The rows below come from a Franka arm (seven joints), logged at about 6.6 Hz.
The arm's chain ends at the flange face. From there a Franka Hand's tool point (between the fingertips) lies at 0.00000 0.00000 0.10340 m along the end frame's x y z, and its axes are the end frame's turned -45 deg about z.
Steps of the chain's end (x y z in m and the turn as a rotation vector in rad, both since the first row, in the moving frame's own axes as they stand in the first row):
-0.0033, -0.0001, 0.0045, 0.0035, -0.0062, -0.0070
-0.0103, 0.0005, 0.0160, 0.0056, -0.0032, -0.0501
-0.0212, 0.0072, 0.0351, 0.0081, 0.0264, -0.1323
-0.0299, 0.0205, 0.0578, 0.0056, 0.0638, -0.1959
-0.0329, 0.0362, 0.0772, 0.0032, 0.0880, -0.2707
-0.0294, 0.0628, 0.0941, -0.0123, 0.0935, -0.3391
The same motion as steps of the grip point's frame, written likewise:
-0.0025, -0.0031, 0.0045, 0.0069, -0.0019, -0.0070
-0.0075, -0.0076, 0.0160, 0.0062, 0.0017, -0.0501
-0.0175, -0.0087, 0.0351, -0.0129, 0.0244, -0.1323
-0.0302, -0.0029, 0.0576, -0.0412, 0.0491, -0.1959
-0.0414, 0.0076, 0.0768, -0.0600, 0.0645, -0.2707
-0.0581, 0.0302, 0.0936, -0.0748, 0.0574, -0.3391

